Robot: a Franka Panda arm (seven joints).
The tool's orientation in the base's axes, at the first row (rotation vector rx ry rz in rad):
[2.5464 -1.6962 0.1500]
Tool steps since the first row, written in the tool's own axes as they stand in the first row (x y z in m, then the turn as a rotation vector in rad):
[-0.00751 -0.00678 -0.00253 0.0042 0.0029 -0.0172]
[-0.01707 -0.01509 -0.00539 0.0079 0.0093 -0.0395]
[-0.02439 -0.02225 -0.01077 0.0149 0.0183 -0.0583]
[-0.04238 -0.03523 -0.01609 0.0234 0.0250 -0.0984]
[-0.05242 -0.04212 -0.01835 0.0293 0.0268 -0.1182]
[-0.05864 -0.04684 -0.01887 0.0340 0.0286 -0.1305]
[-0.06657 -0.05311 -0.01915 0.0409 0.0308 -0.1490]
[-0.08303 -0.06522 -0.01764 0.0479 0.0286 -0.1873]
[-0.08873 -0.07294 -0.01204 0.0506 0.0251 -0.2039]
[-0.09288 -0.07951 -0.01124 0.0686 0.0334 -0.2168]
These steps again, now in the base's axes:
[0.00329 0.00978 0.00150 -0.0017 -0.0029 0.0176]
[0.00719 0.02207 0.00306 -0.0071 -0.0061 0.0403]
[0.01079 0.03217 0.00740 -0.0134 -0.0137 0.0599]
[0.01568 0.05426 0.01030 -0.0179 -0.0193 0.1008]
[0.01811 0.06637 0.01122 -0.0180 -0.0230 0.1212]
[0.02006 0.07394 0.01091 -0.0183 -0.0266 0.1340]
[0.02280 0.08365 0.01013 -0.0184 -0.0315 0.1533]
[0.02773 0.10319 0.00645 -0.0152 -0.0325 0.1921]
[0.03289 0.11071 0.00010 -0.0115 -0.0317 0.2089]
[0.03739 0.11694 -0.00129 -0.0128 -0.0498 0.2240]

